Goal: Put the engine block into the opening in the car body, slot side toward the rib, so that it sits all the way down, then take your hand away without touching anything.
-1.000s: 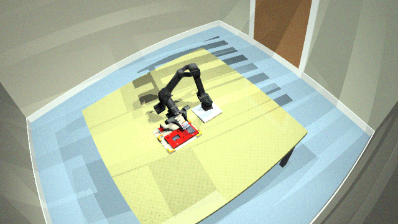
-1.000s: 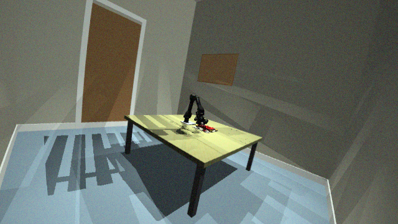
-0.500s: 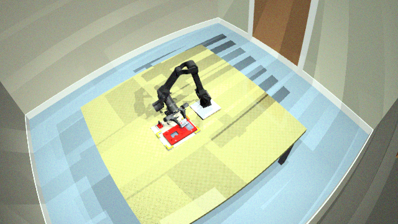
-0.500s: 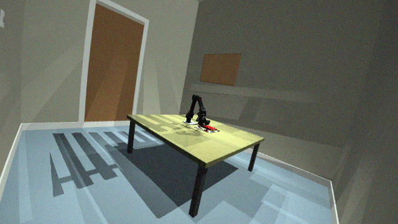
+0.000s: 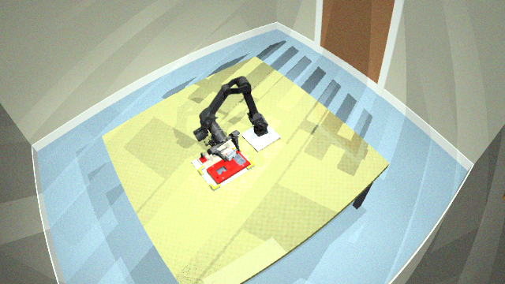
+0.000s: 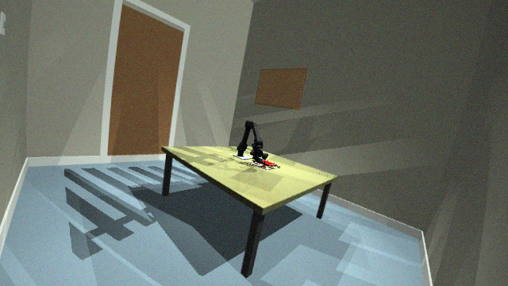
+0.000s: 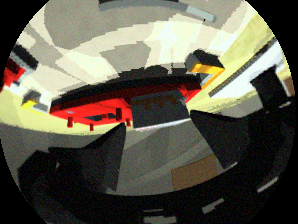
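Right now the grey engine block is 1 cm to the right of my gripper tip and 1 cm below it.
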